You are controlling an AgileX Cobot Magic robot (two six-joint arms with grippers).
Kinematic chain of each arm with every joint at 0, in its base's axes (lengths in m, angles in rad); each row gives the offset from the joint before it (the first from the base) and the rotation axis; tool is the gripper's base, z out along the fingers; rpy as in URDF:
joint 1: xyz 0 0 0.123 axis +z
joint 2: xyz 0 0 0 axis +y
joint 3: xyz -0.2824 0 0.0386 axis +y
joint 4: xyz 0.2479 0 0.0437 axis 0.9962 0 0.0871
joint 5: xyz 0 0 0 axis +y
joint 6: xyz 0.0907 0 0.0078 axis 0.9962 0 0.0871
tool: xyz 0 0 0 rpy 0 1.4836 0
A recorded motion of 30 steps. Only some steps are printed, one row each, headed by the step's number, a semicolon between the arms.
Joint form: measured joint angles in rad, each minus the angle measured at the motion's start. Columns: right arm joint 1, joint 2, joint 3, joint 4, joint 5, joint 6; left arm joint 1, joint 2, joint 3, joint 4, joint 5, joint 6.
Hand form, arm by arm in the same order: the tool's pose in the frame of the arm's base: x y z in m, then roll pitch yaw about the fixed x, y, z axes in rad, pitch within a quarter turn. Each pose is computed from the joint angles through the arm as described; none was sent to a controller.
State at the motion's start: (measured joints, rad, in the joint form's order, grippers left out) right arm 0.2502 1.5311 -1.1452 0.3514 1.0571 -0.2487; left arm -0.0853 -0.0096 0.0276 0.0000 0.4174 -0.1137
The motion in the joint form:
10: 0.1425 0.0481 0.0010 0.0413 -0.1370 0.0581; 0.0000 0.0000 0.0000 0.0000 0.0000 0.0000
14: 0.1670 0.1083 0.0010 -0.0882 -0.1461 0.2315; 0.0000 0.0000 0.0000 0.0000 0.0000 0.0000
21: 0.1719 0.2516 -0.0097 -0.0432 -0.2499 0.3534; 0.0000 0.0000 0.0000 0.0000 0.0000 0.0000
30: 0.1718 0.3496 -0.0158 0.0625 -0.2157 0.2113; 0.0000 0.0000 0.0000 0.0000 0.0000 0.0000
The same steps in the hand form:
10: 0.2787 0.1455 0.2585 2.8141 0.3241 -2.8044; 0.0512 -0.0044 0.1669 -2.8387 1.2052 -2.9039
14: 0.2852 0.1469 0.2368 2.8977 0.2360 -2.8718; 0.0512 -0.0044 0.1669 -2.8387 1.2052 -2.9039
21: 0.3066 0.1596 0.1946 2.8550 0.1657 -3.0373; 0.0512 -0.0044 0.1669 -2.8387 1.2052 -2.9039
30: 0.3083 0.1684 0.1636 2.8128 0.0635 -2.9559; 0.0512 -0.0044 0.1669 -2.8387 1.2052 -2.9039

